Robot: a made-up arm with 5 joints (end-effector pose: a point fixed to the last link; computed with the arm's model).
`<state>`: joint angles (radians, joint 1 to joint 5).
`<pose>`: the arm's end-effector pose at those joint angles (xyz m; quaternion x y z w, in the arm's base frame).
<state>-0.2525 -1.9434 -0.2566 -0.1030 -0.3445</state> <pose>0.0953 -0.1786 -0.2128 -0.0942 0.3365 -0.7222 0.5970</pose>
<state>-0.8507 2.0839 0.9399 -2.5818 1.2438</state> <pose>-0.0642 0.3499 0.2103 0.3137 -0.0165 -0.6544 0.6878</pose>
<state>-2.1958 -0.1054 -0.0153 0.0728 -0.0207</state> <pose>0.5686 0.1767 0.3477 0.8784 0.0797 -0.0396 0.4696</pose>
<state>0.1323 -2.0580 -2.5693 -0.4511 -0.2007</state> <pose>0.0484 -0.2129 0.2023 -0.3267 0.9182 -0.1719 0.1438</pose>
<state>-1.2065 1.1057 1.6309 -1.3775 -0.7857</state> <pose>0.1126 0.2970 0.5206 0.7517 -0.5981 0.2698 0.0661</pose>
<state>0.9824 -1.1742 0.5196 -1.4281 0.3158</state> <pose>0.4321 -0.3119 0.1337 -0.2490 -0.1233 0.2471 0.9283</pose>
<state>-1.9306 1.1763 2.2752 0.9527 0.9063</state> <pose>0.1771 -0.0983 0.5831 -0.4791 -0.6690 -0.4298 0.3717</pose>
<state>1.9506 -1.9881 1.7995 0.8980 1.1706</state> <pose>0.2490 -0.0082 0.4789 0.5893 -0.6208 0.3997 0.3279</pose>
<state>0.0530 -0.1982 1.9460 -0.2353 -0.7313</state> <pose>0.6032 0.2561 0.0529 0.5309 -0.1711 -0.0493 0.8285</pose>
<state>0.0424 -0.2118 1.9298 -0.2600 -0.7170</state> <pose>0.6051 0.2515 0.0528 0.5313 -0.1858 -0.0506 0.8250</pose>
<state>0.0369 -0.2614 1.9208 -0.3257 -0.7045</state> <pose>0.6123 0.2325 0.0533 0.5235 -0.2301 -0.0603 0.8181</pose>
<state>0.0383 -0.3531 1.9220 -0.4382 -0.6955</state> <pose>0.6234 0.1961 0.0544 0.5008 -0.3069 -0.0789 0.8055</pose>
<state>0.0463 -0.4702 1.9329 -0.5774 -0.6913</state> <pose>0.6331 0.1482 0.0564 0.4601 -0.4000 -0.1016 0.7861</pose>
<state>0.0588 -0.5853 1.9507 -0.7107 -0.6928</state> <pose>0.6376 0.1005 0.0597 0.4086 -0.4858 -0.1224 0.7630</pose>
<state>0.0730 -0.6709 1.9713 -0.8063 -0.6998</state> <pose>0.6379 0.0647 0.0638 0.3633 -0.5454 -0.1375 0.7427</pose>
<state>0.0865 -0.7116 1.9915 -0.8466 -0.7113</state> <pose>0.6372 0.0472 0.0678 0.3395 -0.5724 -0.1463 0.7320</pose>
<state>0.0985 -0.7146 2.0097 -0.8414 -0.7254</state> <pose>0.6373 0.0451 0.0711 0.3367 -0.5740 -0.1504 0.7311</pose>
